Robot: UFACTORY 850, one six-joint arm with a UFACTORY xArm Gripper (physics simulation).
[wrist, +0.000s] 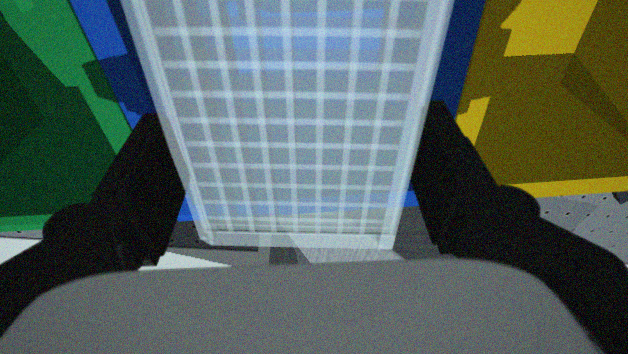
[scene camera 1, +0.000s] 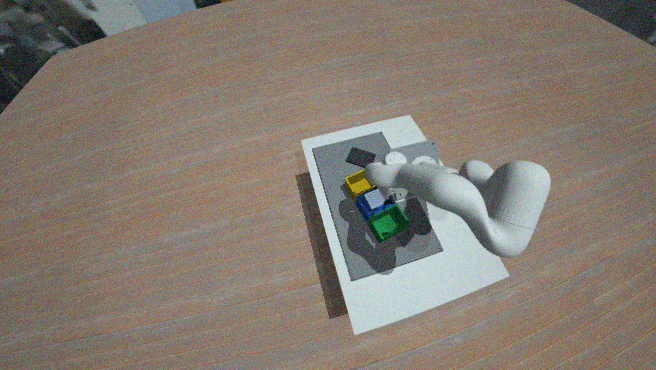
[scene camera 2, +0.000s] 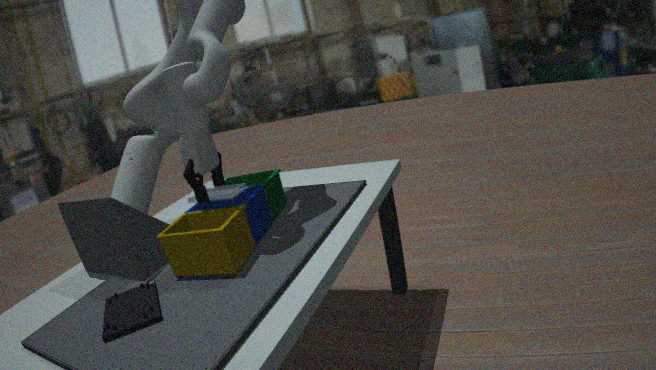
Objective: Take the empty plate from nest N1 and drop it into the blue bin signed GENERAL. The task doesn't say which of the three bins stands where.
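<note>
My gripper (scene camera 2: 211,192) (wrist: 295,140) is shut on the clear gridded plate (scene camera 1: 374,199) (scene camera 2: 227,191) (wrist: 295,120), with one black finger on each long side. The plate is roughly level and above the blue bin (scene camera 1: 364,206) (scene camera 2: 257,212) (wrist: 452,60), close over its rim in scene camera 2. Through the plate, blue shows in the wrist view. The blue bin stands between the green bin (scene camera 1: 388,223) (scene camera 2: 276,192) (wrist: 40,140) and the yellow bin (scene camera 1: 359,182) (scene camera 2: 210,255) (wrist: 550,125). No sign GENERAL is readable. I cannot make out nest N1.
The bins stand on a dark grey board (scene camera 1: 335,155) (scene camera 2: 200,310) on a white table (scene camera 1: 430,300). A black flat block (scene camera 1: 361,157) (scene camera 2: 132,312) lies beyond the yellow bin. A grey panel (scene camera 2: 112,240) stands tilted beside the bins. White discs (scene camera 1: 395,158) show near the arm.
</note>
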